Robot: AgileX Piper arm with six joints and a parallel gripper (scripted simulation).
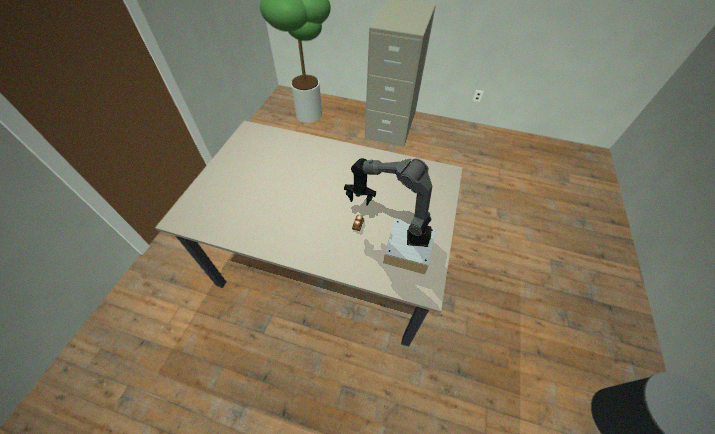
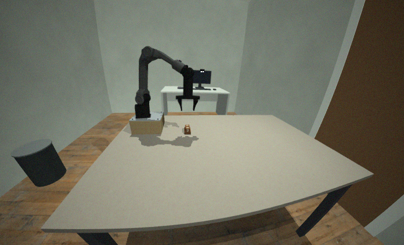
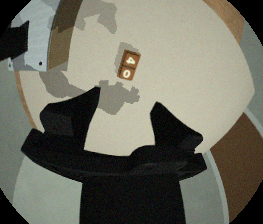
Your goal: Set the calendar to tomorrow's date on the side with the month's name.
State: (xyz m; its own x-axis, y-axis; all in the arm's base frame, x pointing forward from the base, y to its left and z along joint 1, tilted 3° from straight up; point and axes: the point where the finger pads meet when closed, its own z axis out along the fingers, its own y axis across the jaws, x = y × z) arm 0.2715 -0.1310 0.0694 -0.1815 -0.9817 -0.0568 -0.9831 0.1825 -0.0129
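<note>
Right now my hand is 140 mm above the wooden digit cube. The rest, counted from my hand: brown tray (160 mm below, 20 mm to the left).
</note>
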